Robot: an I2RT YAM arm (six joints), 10 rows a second.
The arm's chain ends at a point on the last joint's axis. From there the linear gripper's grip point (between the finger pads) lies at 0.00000 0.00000 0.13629 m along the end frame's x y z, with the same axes.
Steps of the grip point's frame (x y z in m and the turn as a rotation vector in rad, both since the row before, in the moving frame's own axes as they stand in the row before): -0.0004, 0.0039, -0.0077, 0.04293, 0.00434, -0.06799; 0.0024, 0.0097, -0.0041, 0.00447, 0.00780, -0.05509; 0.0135, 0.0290, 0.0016, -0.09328, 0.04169, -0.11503; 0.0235, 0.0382, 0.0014, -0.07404, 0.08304, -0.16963; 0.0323, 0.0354, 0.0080, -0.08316, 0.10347, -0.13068; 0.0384, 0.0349, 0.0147, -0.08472, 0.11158, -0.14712; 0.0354, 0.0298, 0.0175, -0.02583, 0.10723, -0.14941
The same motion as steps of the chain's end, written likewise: -0.0008, 0.0098, -0.0076, 0.04293, 0.00434, -0.06799; 0.0014, 0.0103, -0.0041, 0.00447, 0.00780, -0.05509; 0.0071, 0.0167, 0.0023, -0.09328, 0.04169, -0.11503; 0.0114, 0.0291, 0.0022, -0.07404, 0.08304, -0.16963; 0.0175, 0.0251, 0.0092, -0.08316, 0.10347, -0.13068; 0.0225, 0.0245, 0.0160, -0.08472, 0.11158, -0.14712; 0.0206, 0.0274, 0.0183, -0.02583, 0.10723, -0.14941
